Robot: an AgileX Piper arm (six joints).
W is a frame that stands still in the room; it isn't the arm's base.
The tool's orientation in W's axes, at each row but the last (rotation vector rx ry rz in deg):
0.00 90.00 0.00
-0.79 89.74 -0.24
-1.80 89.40 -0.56
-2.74 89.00 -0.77
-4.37 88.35 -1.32
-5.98 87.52 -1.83
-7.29 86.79 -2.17
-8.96 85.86 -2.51
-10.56 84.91 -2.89
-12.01 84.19 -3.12
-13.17 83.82 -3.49
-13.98 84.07 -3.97
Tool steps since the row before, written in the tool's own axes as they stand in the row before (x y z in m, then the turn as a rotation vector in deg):
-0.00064 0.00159 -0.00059 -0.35 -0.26 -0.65
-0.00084 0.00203 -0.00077 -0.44 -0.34 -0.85
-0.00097 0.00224 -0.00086 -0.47 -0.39 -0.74
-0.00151 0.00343 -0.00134 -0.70 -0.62 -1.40
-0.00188 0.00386 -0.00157 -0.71 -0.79 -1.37
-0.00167 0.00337 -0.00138 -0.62 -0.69 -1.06
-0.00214 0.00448 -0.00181 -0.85 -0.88 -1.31
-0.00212 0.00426 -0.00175 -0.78 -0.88 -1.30
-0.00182 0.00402 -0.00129 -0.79 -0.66 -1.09
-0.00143 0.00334 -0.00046 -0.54 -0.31 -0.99
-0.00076 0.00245 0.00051 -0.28 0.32 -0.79
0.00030 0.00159 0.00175 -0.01 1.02 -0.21
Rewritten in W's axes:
-0.00059 0.00159 0.00064 -0.65 -0.26 0.35
-0.00079 0.00203 0.00081 -0.85 -0.34 0.44
-0.00090 0.00225 0.00090 -0.74 -0.39 0.47
-0.00144 0.00346 0.00135 -1.40 -0.62 0.70
-0.00175 0.00391 0.00159 -1.36 -0.79 0.72
-0.00160 0.00343 0.00131 -1.05 -0.68 0.64
-0.00217 0.00456 0.00155 -1.31 -0.86 0.87
-0.00219 0.00435 0.00143 -1.29 -0.87 0.80
-0.00176 0.00411 0.00107 -1.10 -0.63 0.80
-0.00091 0.00346 0.00078 -1.01 -0.32 0.50
0.00018 0.00259 0.00032 -0.84 0.27 0.14
0.00160 0.00170 -0.00047 -0.31 0.97 -0.22

